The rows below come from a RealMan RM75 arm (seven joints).
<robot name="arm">
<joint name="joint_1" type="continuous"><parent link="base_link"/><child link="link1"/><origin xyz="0 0 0.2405"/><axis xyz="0 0 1"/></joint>
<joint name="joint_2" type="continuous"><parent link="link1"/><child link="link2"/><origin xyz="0 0 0"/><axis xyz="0 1 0"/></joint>
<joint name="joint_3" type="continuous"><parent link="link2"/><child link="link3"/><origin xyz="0 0 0.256"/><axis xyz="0 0 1"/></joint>
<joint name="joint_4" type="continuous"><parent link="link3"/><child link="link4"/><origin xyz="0 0 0"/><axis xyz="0 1 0"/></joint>
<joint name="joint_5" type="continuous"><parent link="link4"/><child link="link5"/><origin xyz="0 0 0.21"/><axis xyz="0 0 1"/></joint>
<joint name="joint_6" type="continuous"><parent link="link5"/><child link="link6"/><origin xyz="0 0 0"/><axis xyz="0 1 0"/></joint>
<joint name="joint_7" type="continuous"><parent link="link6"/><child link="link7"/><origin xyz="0 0 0.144"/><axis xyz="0 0 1"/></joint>
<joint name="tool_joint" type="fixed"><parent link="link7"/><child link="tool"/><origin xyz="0 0 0"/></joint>
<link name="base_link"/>
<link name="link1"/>
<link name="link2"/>
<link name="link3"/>
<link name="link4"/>
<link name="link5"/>
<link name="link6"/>
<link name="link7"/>
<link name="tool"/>
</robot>
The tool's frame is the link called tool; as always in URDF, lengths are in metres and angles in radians. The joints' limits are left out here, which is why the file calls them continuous.
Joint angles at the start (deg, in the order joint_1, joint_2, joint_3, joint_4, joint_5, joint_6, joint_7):
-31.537 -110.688 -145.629 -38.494 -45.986 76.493 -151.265
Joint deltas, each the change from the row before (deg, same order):
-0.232 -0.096 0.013 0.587 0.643 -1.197 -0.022
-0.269 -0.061 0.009 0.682 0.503 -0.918 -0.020
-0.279 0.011 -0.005 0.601 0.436 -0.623 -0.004
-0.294 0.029 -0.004 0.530 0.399 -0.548 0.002
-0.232 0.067 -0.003 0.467 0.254 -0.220 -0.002
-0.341 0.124 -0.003 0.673 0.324 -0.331 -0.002
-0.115 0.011 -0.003 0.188 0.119 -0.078 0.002
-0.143 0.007 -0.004 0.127 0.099 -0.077 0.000
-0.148 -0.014 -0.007 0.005 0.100 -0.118 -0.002
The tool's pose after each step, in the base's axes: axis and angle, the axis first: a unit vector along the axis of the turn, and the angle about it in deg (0 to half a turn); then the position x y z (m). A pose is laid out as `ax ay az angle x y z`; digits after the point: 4 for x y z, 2 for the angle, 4 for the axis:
-0.6399 -0.7521 -0.1577 157.51 -0.3424 0.3575 0.0643
-0.6384 -0.7540 -0.1545 157.13 -0.3437 0.3584 0.0618
-0.6377 -0.7553 -0.1515 156.91 -0.3445 0.3592 0.0600
-0.6375 -0.7560 -0.1486 156.70 -0.3450 0.3602 0.0586
-0.6373 -0.7566 -0.1464 156.75 -0.3451 0.3607 0.0574
-0.6371 -0.7574 -0.1434 156.79 -0.3452 0.3615 0.0560
-0.6371 -0.7575 -0.1424 156.84 -0.3450 0.3617 0.0554
-0.6376 -0.7572 -0.1417 156.85 -0.3446 0.3623 0.0550
-0.6385 -0.7565 -0.1414 156.75 -0.3440 0.3632 0.0550

